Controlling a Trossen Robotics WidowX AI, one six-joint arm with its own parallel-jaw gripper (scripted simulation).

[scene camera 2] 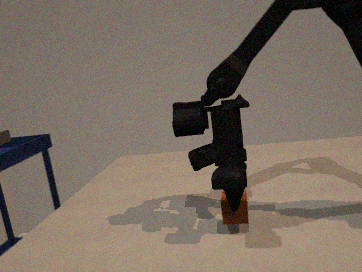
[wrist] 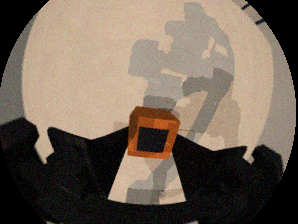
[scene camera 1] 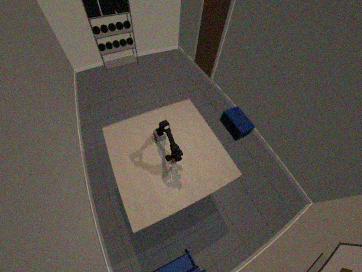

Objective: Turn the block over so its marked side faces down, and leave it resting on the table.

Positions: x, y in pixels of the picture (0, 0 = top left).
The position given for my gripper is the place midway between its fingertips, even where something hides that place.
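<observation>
My gripper (scene camera 2: 235, 205): holding a block (wrist: 152, 132).
</observation>
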